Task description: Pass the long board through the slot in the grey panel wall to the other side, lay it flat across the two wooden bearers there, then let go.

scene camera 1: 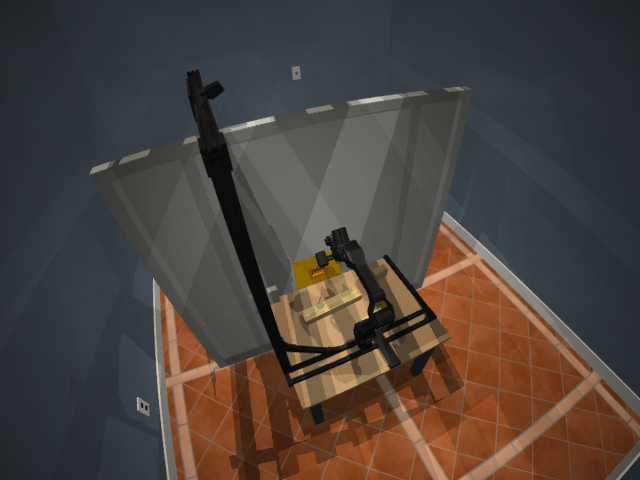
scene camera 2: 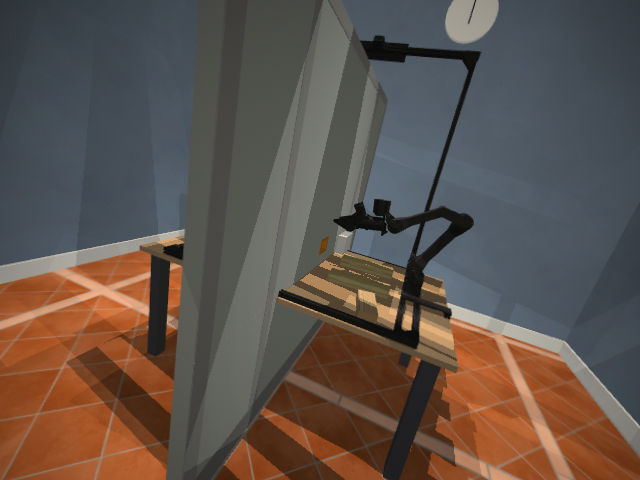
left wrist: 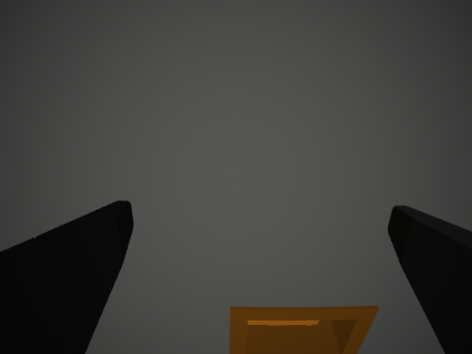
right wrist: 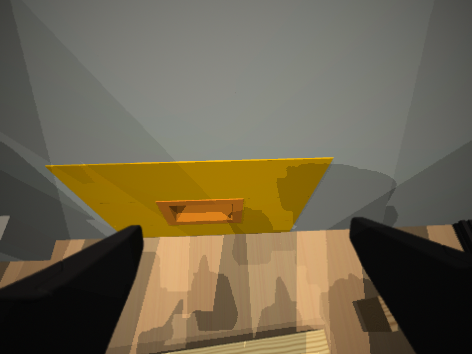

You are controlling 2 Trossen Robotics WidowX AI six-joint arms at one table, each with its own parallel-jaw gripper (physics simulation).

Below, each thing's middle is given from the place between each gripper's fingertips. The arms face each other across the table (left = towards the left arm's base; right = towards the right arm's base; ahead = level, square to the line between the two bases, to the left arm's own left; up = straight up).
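Slot point(left wrist: 353, 322): 15 cm below my left hand, 7 cm to the right of it, 4 cm behind it.
From my right hand, slot 20 cm below, 12 cm to the left, 4 cm behind.
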